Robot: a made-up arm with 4 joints. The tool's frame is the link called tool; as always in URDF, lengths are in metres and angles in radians.
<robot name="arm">
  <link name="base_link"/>
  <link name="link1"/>
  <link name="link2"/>
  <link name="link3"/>
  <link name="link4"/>
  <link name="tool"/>
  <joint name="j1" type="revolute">
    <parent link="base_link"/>
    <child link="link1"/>
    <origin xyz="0 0 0.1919"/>
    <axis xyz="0 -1 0"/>
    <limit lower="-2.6" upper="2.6"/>
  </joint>
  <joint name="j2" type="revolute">
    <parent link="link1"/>
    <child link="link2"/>
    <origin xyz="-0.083 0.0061 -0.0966"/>
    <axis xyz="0 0 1"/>
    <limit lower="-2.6" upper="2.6"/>
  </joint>
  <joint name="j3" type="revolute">
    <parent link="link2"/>
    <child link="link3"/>
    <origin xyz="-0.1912 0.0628 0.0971"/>
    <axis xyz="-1 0 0"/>
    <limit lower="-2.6" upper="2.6"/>
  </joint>
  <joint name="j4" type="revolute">
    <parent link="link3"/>
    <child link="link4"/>
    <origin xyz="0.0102 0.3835 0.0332"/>
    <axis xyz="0 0 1"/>
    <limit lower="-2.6" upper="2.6"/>
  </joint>
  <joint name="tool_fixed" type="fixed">
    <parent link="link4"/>
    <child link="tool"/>
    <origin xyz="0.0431 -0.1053 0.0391"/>
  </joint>
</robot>
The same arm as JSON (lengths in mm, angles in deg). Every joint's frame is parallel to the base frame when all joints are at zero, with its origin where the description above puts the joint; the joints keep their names.
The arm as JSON. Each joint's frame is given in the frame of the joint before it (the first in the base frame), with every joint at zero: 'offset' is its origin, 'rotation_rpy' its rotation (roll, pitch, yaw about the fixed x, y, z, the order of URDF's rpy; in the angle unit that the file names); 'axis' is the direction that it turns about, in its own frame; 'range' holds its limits. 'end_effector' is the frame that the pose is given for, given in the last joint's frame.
{
  "length_unit": "mm",
  "angle_unit": "deg",
  "chain": [
    {
      "id": "j1",
      "offset": [
        0.0,
        0.0,
        191.9
      ],
      "rotation_rpy": [
        0.0,
        0.0,
        0.0
      ],
      "axis": [
        0.0,
        -1.0,
        0.0
      ],
      "range": [
        -148.97,
        148.97
      ]
    },
    {
      "id": "j2",
      "offset": [
        -83.0,
        6.1,
        -96.6
      ],
      "rotation_rpy": [
        0.0,
        0.0,
        0.0
      ],
      "axis": [
        0.0,
        0.0,
        1.0
      ],
      "range": [
        -148.97,
        148.97
      ]
    },
    {
      "id": "j3",
      "offset": [
        -191.2,
        62.8,
        97.1
      ],
      "rotation_rpy": [
        0.0,
        0.0,
        0.0
      ],
      "axis": [
        -1.0,
        0.0,
        0.0
      ],
      "range": [
        -148.97,
        148.97
      ]
    },
    {
      "id": "j4",
      "offset": [
        10.2,
        383.5,
        33.2
      ],
      "rotation_rpy": [
        0.0,
        0.0,
        0.0
      ],
      "axis": [
        0.0,
        0.0,
        1.0
      ],
      "range": [
        -148.97,
        148.97
      ]
    }
  ],
  "end_effector": {
    "offset": [
      43.1,
      -105.3,
      39.1
    ],
    "rotation_rpy": [
      0.0,
      0.0,
      0.0
    ]
  }
}

